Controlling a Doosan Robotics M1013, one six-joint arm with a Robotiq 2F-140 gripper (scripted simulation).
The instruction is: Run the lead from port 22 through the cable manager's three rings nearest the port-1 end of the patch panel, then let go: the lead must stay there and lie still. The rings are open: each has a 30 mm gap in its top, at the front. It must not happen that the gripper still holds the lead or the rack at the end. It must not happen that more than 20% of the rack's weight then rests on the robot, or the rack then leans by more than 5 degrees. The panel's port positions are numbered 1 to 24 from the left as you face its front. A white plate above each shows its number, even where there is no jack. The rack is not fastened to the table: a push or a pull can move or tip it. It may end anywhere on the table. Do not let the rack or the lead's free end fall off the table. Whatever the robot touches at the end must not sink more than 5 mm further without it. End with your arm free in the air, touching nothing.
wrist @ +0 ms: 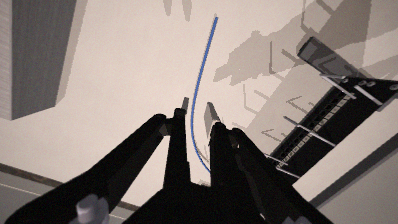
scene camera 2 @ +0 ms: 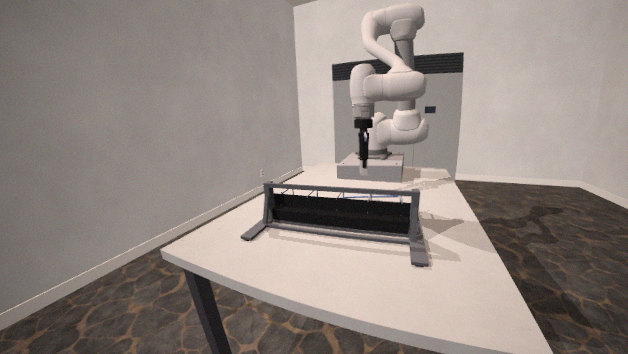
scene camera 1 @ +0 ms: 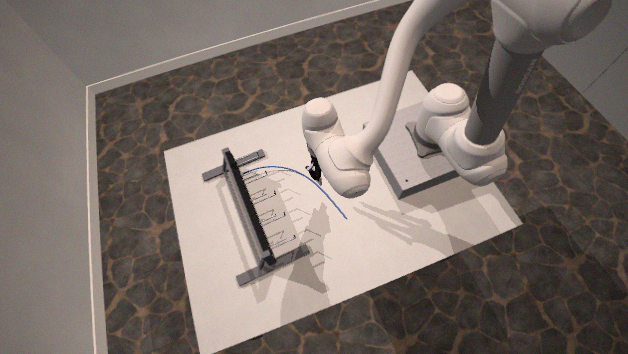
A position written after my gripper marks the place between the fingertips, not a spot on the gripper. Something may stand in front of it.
Note:
I see my gripper (wrist: 196,107) and a rack (scene camera 2: 386,218).

